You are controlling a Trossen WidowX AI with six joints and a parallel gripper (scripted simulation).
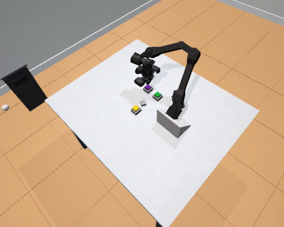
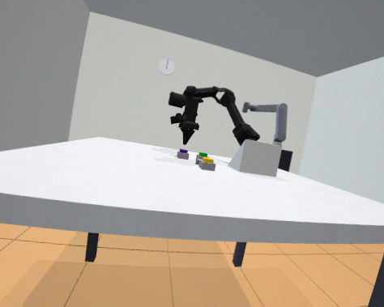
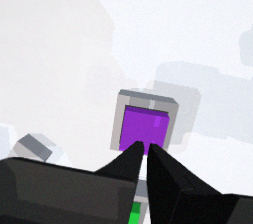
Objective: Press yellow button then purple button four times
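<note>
Right now my gripper tip is 3 cm above the purple button. From my gripper tip the other things lie so: small grey block: 11 cm to the left, 6 cm behind, 5 cm below; green button: 9 cm behind, 3 cm below; yellow button: 18 cm to the left, 7 cm behind, 3 cm below.
</note>
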